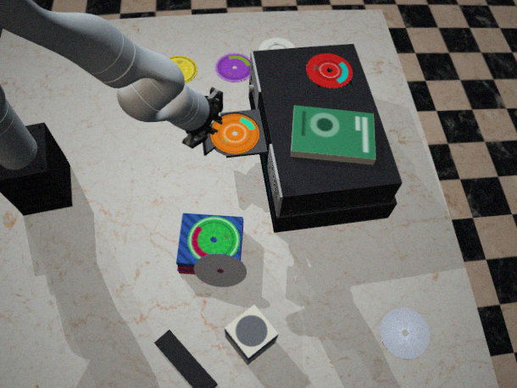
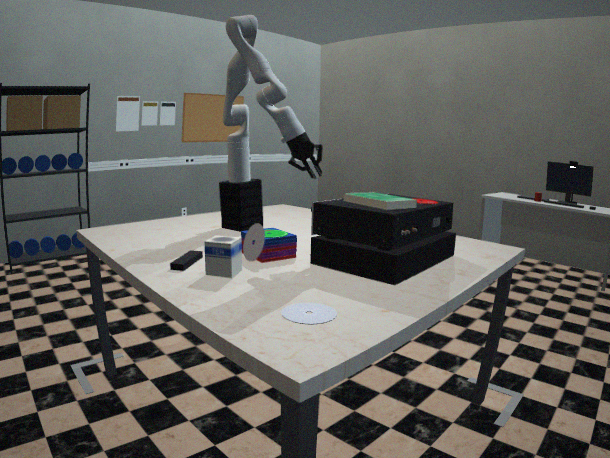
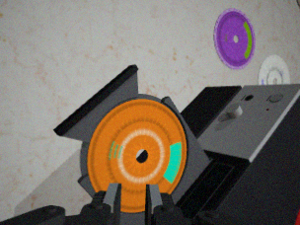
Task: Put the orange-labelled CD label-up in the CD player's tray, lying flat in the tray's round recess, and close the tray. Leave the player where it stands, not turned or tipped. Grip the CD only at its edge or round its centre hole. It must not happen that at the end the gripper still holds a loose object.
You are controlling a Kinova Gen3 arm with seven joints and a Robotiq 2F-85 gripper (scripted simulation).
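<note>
Right now the orange-labelled CD is 5 cm ahead of my hand, 7 cm to the left of it and 13 cm below it. The rest, counted from my hand: black bar: 7 cm behind, 45 cm to the right, 25 cm below; then box: 8 cm ahead, 40 cm to the right, 22 cm below.
</note>
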